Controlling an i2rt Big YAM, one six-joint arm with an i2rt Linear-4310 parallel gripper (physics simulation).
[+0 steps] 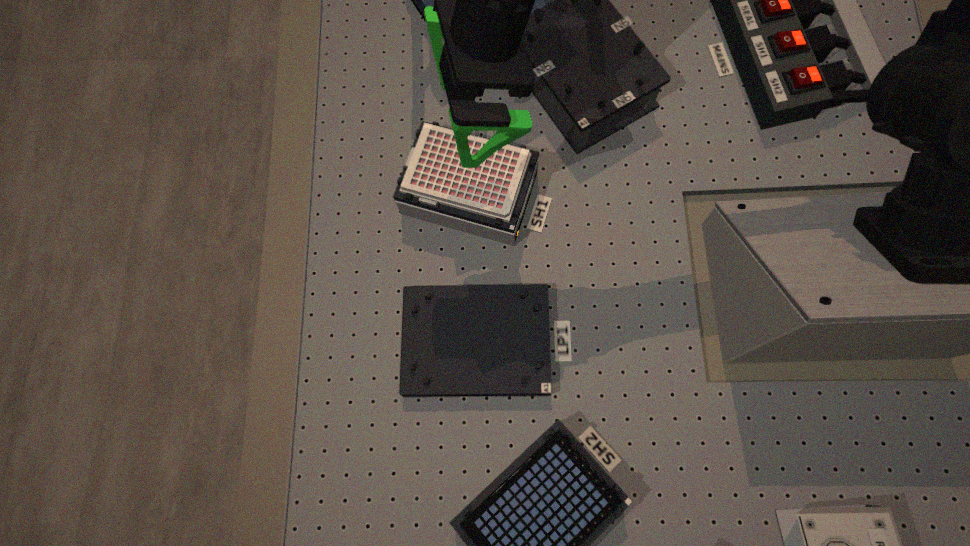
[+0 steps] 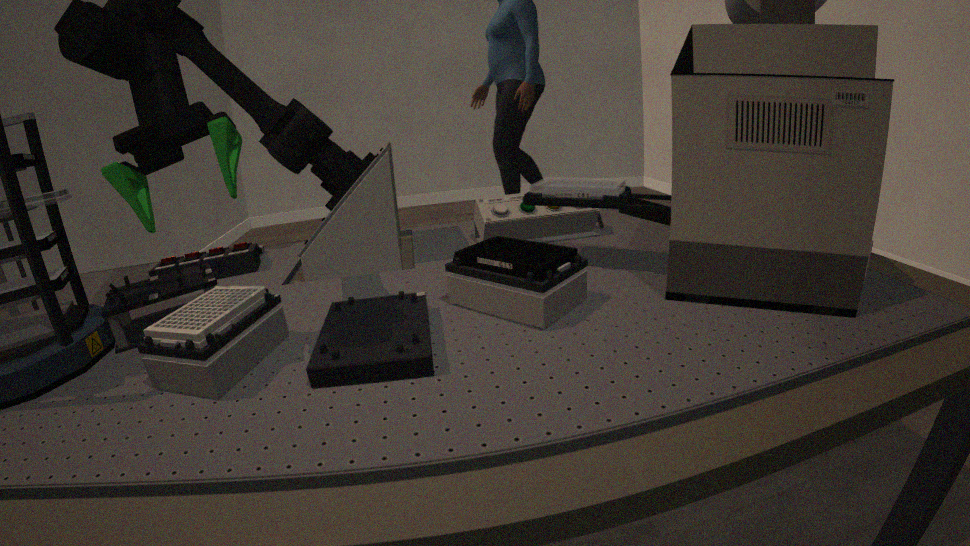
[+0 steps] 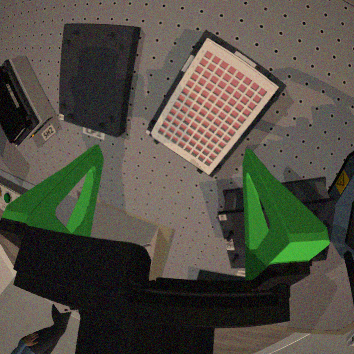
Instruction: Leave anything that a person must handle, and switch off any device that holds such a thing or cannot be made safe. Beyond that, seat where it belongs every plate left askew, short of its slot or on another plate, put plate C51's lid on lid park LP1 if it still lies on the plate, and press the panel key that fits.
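Frame: origin at the arm's base, x ahead, y right, z down, level; millimetres.
Seen in the pictures: gripper, between the fingertips: (image 1: 458, 126) (image 2: 192, 215) (image 3: 169, 152); arm's base, origin of its link: (image 1: 932, 249) (image 2: 353, 183).
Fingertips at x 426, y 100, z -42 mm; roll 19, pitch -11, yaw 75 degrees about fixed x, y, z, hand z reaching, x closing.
Observation:
Offsets run from my fingertips to a thing's top centre. "spot": to the spot under its first point.
My gripper (image 1: 453, 91) (image 2: 193, 213) (image 3: 169, 152) is open and empty, high above shaker SH1. A white plate with pink wells {dx +2, dy +8, dz +101 mm} (image 1: 434, 169) (image 2: 207, 312) (image 3: 215, 110) lies on SH1, whose amber lamp {spot: dx -58, dy -48, dz +157 mm} (image 1: 517, 234) shows; I cannot tell whether it is fully down. Lid park LP1 {dx -14, dy -173, dz +137 mm} (image 1: 475, 339) (image 2: 373, 332) (image 3: 97, 75) bears no lid. A dark plate with blue wells {dx -85, dy -343, dz +101 mm} (image 1: 543, 501) (image 2: 512, 259) lies on SH2. A clear-topped plate {dx -206, dy -464, dz +43 mm} (image 2: 576, 186) rests near a dark arm; its label is too small to read surely. The key panel {dx -377, dy -435, dz +87 mm} (image 2: 536, 222) has white, green and yellow keys.
The dark N6 nest {dx -134, dy +164, dz +95 mm} (image 1: 597, 74) is beside SH1. The switch strip {spot: dx -365, dy +110, dz +131 mm} (image 1: 790, 101) has lit red switches marked SEAL, SH1 and SH2. A tall rack {spot: dx -75, dy +286, dz +56 mm} (image 2: 57, 271) stands at the left, a large pale device {spot: dx +24, dy -630, dz +39 mm} (image 2: 773, 203) at the right. A person (image 2: 512, 61) stands behind the table.

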